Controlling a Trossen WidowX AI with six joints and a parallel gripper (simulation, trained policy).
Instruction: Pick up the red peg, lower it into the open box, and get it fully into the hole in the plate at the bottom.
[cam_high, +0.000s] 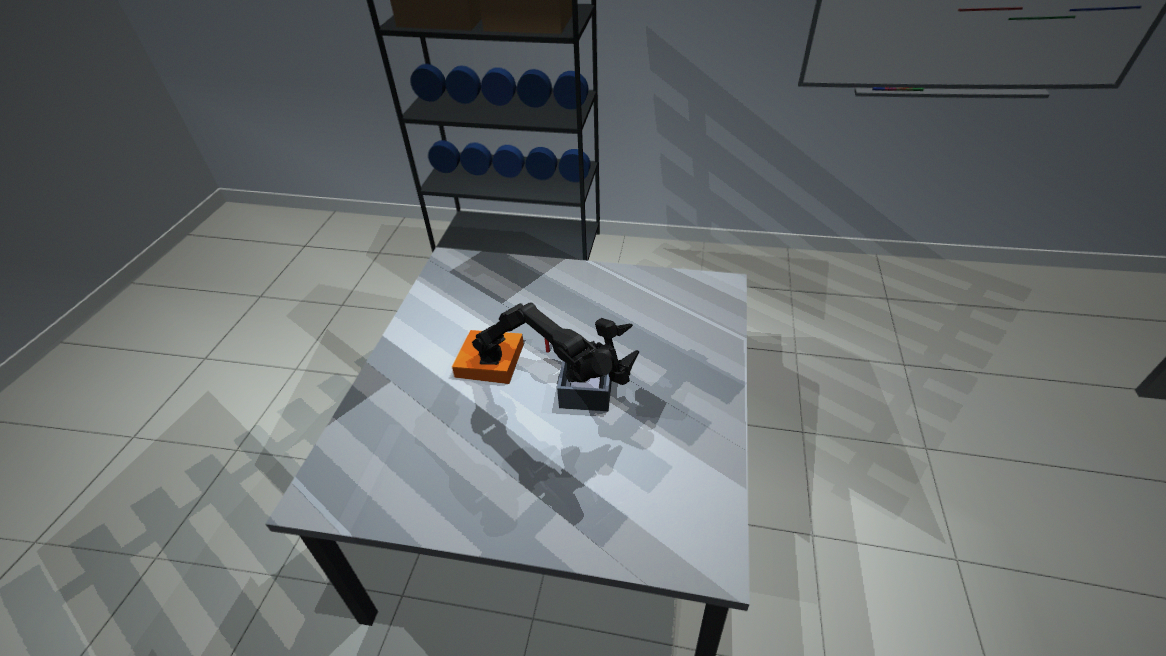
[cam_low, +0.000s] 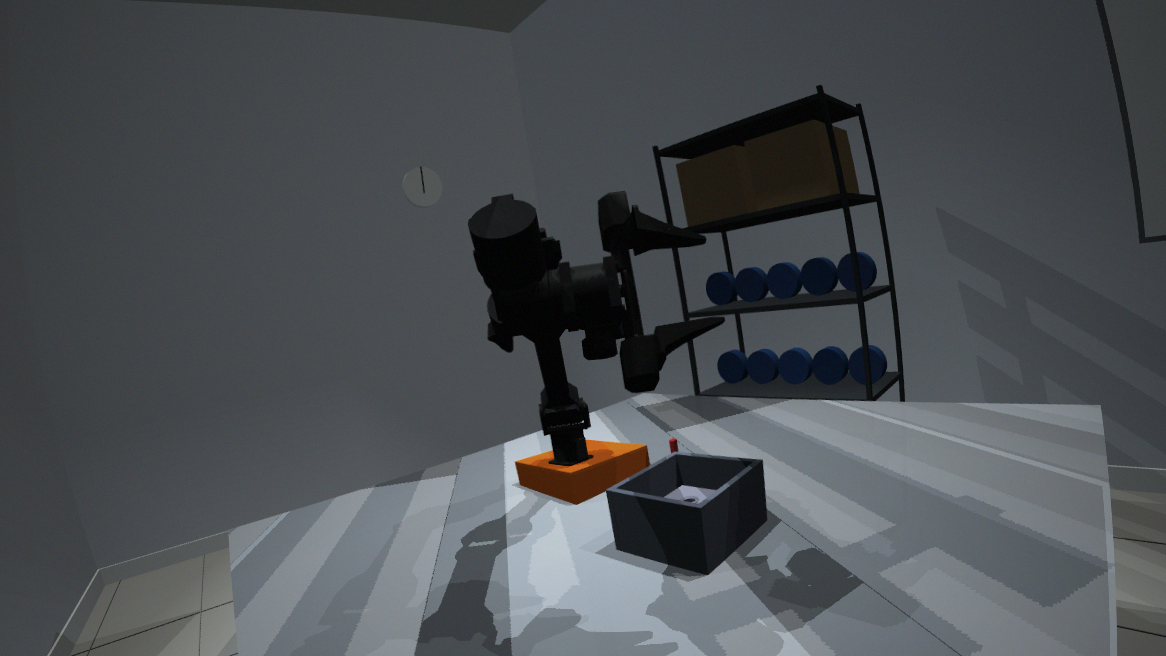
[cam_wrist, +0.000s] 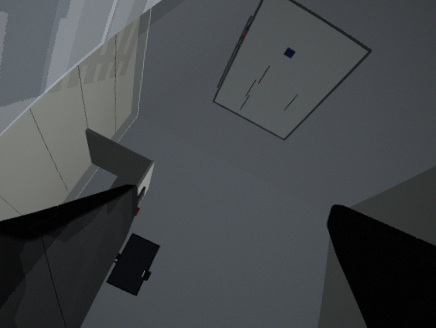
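The red peg lies 31 cm behind my gripper tip, 29 cm to the left of it and 32 cm below it. Round my gripper tip: light plate (16 cm behind, 11 cm to the left, 32 cm below); then dark box (16 cm behind, 11 cm to the left, 34 cm below).
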